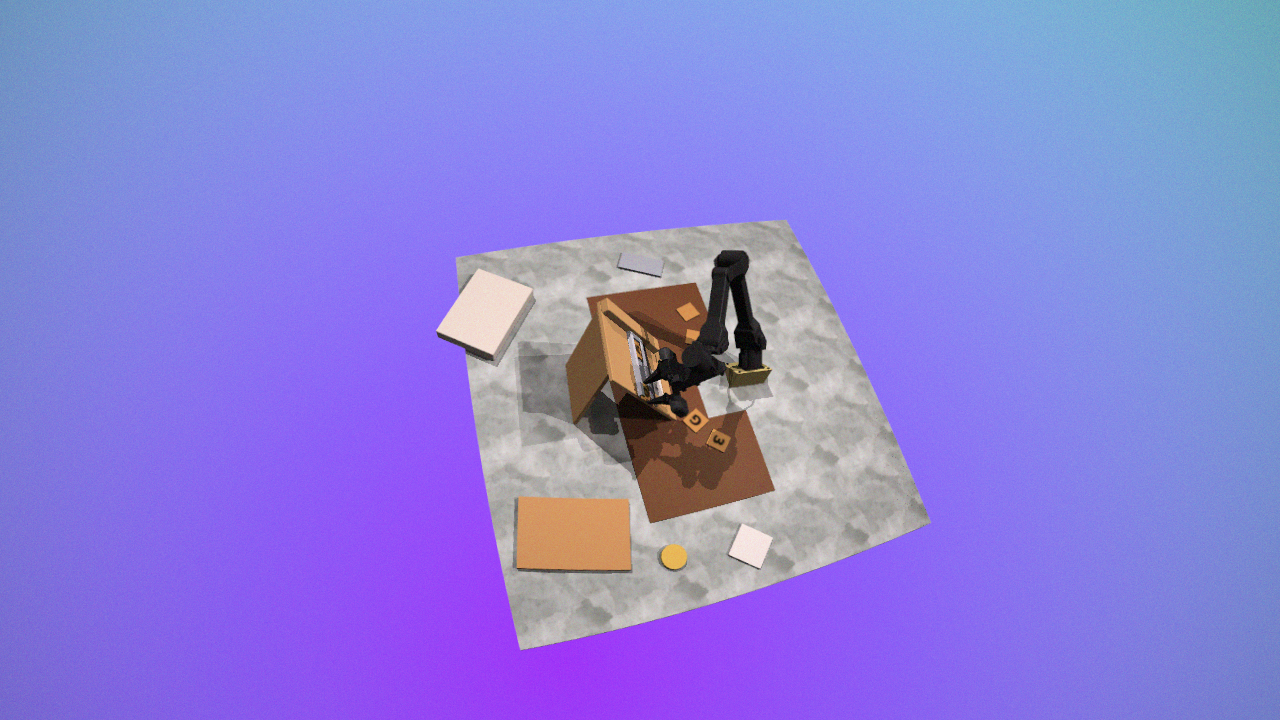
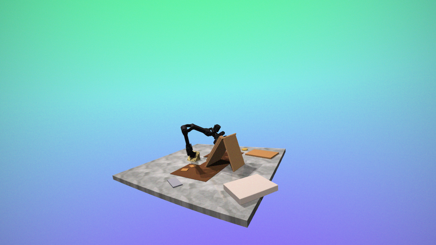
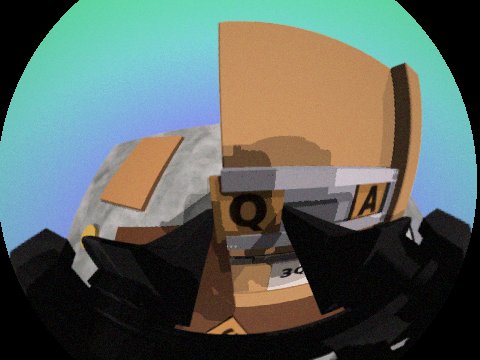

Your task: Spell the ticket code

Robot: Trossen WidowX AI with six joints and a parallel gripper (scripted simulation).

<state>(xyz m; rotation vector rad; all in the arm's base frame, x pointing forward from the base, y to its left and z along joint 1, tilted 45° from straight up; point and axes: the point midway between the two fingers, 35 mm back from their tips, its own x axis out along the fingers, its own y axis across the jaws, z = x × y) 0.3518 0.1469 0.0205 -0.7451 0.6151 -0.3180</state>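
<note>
Right now the white ticket is 6 cm behind my gripper tip, 7 cm to the right of it and 8 cm below it. The rest, counted from my gripper tip: orange panel 25 cm ahead, 31 cm to the left, 16 cm below; brown mat 17 cm behind, 8 cm to the right, 16 cm below; yellow disc 42 cm to the left, 15 cm below.
</note>
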